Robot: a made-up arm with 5 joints. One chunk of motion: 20 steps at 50 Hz.
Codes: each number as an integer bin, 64 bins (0 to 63) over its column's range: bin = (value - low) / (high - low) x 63, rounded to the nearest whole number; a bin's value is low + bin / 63 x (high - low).
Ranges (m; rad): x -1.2..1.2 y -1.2..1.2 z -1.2..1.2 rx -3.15..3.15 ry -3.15..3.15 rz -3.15..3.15
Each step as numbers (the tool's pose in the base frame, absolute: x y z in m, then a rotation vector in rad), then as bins.
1 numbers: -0.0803 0.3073 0.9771 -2.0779 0.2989 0.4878
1 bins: 29 40 57 11 34 36
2 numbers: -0.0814 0.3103 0.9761 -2.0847 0.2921 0.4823
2 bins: 29 40 57 11 34 36
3 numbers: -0.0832 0.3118 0.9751 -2.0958 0.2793 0.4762
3 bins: 29 40 57 11 34 36
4 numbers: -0.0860 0.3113 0.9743 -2.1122 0.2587 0.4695
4 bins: 29 40 57 10 34 36
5 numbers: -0.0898 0.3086 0.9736 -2.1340 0.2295 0.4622
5 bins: 29 40 57 10 34 36
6 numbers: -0.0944 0.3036 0.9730 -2.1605 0.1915 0.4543
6 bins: 29 39 57 10 33 36
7 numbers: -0.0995 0.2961 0.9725 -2.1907 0.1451 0.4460
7 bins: 29 39 57 10 33 36
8 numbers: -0.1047 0.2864 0.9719 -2.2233 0.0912 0.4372
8 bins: 29 39 57 9 32 36
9 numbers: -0.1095 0.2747 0.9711 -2.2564 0.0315 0.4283
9 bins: 29 39 57 9 32 36
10 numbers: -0.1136 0.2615 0.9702 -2.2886 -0.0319 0.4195
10 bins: 29 38 57 9 31 36
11 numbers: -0.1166 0.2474 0.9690 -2.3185 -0.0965 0.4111
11 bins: 28 38 57 8 31 36
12 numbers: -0.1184 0.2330 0.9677 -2.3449 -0.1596 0.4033
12 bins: 28 38 57 8 30 36
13 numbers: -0.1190 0.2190 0.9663 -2.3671 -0.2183 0.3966
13 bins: 28 37 57 8 29 35
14 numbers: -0.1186 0.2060 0.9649 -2.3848 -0.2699 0.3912
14 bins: 28 37 57 8 29 35
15 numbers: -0.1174 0.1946 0.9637 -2.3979 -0.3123 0.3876
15 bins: 28 37 57 8 28 35
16 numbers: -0.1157 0.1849 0.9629 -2.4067 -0.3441 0.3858
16 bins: 28 36 57 7 28 35
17 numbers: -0.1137 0.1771 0.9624 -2.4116 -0.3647 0.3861
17 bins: 29 36 57 7 28 35
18 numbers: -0.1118 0.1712 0.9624 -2.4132 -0.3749 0.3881
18 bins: 29 36 57 7 28 35
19 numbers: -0.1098 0.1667 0.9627 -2.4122 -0.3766 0.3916
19 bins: 29 36 57 7 28 35
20 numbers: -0.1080 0.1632 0.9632 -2.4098 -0.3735 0.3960
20 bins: 29 36 57 7 28 35
